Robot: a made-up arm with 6 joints. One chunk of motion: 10 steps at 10 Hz.
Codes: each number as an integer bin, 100 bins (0 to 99) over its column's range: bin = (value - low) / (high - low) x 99, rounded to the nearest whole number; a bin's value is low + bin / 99 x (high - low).
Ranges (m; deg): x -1.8..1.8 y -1.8..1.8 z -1.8..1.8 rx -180..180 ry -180..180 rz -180..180
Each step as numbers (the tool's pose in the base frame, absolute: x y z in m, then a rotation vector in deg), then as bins.
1 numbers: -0.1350 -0.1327 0.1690 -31.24 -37.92 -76.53
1 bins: 46 46 54 41 39 28
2 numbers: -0.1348 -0.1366 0.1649 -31.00 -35.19 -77.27
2 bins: 46 46 54 41 40 28
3 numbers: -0.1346 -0.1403 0.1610 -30.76 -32.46 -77.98
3 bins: 46 46 54 41 41 28
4 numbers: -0.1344 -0.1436 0.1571 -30.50 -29.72 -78.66
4 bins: 46 46 54 41 41 28
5 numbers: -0.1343 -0.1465 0.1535 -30.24 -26.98 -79.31
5 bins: 46 45 54 41 42 28
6 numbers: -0.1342 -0.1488 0.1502 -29.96 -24.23 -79.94
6 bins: 46 45 54 41 43 28
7 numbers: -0.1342 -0.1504 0.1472 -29.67 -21.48 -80.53
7 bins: 46 45 54 41 44 27
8 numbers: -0.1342 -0.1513 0.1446 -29.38 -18.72 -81.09
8 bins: 46 45 53 41 44 27
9 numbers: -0.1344 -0.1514 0.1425 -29.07 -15.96 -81.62
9 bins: 46 45 53 42 45 27
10 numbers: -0.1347 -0.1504 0.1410 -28.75 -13.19 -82.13
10 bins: 46 45 53 42 46 27
